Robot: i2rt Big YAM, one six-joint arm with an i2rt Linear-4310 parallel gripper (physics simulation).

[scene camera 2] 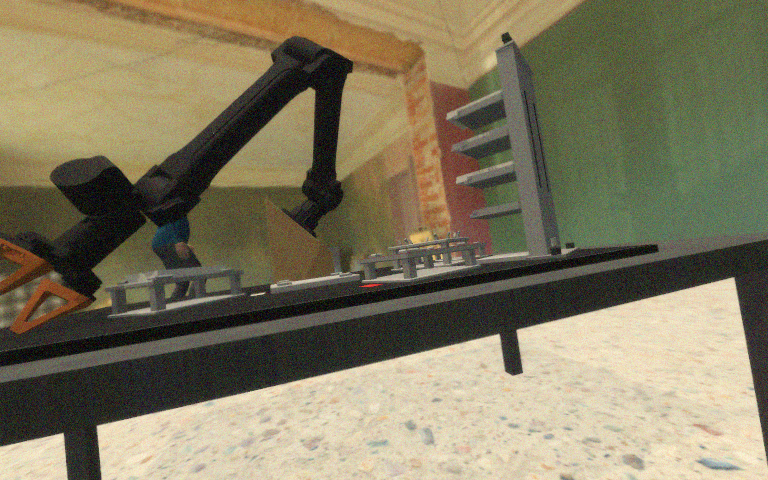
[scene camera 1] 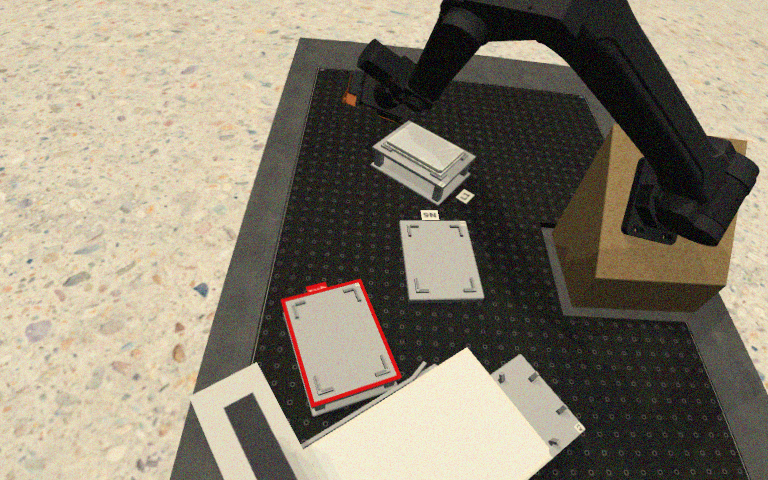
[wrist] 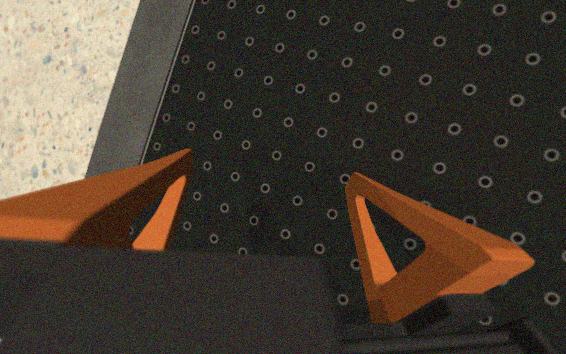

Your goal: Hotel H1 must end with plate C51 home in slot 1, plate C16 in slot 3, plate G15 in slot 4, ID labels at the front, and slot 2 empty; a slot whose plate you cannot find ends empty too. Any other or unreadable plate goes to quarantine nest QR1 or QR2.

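Seen in the pictures: gripper, fingertip midpoint: (scene camera 1: 362, 107) (wrist: 277, 170); arm's base at its link origin: (scene camera 2: 297, 226) (scene camera 1: 654, 201).
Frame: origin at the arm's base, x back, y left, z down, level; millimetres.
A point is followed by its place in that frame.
Observation:
The hotel (scene camera 1: 396, 418) (scene camera 2: 523, 147) {z -35, x -466, y 446 mm} is a tall grey tower with four shelves. In scene camera 2 its upper three shelves look thicker than the lowest; no plate ID is legible. A pale plate (scene camera 1: 425, 148) {z 99, x -349, y -164 mm} (scene camera 2: 141, 277) {z 106, x -402, y -205 mm} lies on a raised grey stand (scene camera 1: 407, 180) {z 158, x -373, y -133 mm} (scene camera 2: 152, 306) {z 151, x -439, y -173 mm} at the far end. A red-bordered raised nest (scene camera 1: 339, 339) {z 123, x -441, y 238 mm} has a bare top with corner brackets; its red tag (scene camera 1: 316, 288) {z 163, x -495, y 137 mm} (scene camera 2: 370, 285) {z 163, x -491, y 141 mm} is unreadable. My gripper (scene camera 1: 369, 110) {z 138, x -490, y -324 mm} (scene camera 2: 6, 311) (wrist: 277, 170) {z 138, x -490, y -324 mm} is open and empty, above the black board beyond the raised stand.
A low flat grey nest (scene camera 1: 441, 260) {z 151, x -302, y 55 mm} (scene camera 2: 314, 281) {z 152, x -365, y 55 mm} lies between the raised stand and red-bordered nest. Another grey bracketed surface (scene camera 1: 535, 396) {z 103, x -181, y 289 mm} shows partly beneath the hotel. The brown arm pedestal (scene camera 1: 668, 266) {z 72, x 47, y 65 mm} (scene camera 2: 300, 243) {z 58, x -81, y 12 mm} stands at the right in scene camera 1. The dark table rim (wrist: 132, 80) {z 176, x -666, y -341 mm} borders the perforated board.

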